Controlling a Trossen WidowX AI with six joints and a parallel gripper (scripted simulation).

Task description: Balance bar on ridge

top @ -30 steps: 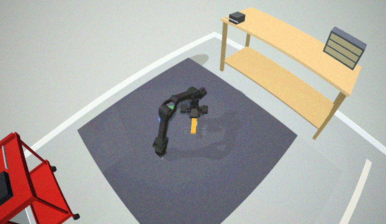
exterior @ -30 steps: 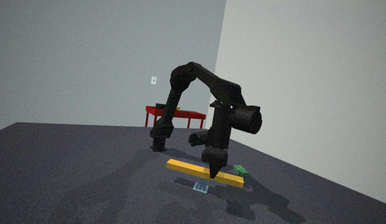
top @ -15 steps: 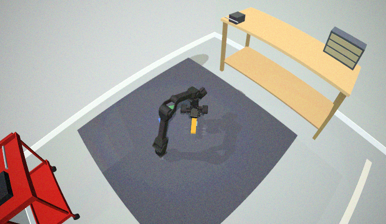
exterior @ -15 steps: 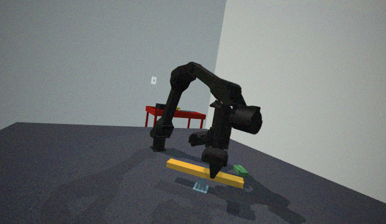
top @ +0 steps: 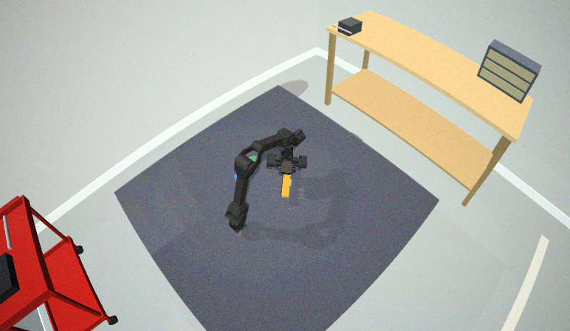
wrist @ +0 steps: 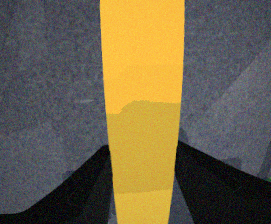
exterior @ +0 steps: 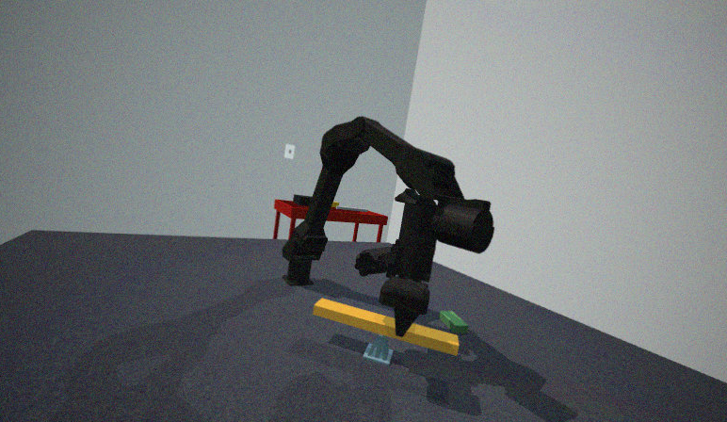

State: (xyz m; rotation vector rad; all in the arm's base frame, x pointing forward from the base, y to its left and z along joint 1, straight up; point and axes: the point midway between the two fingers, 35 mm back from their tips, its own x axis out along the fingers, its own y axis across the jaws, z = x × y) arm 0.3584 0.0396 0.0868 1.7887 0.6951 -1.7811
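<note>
Right now the yellow bar is 2 cm behind my gripper tip and 2 cm to the right of it. Also, from my gripper tip: blue block 19 cm behind, 16 cm to the left, 4 cm below; green block 6 cm behind, 21 cm to the left, 4 cm below.
</note>
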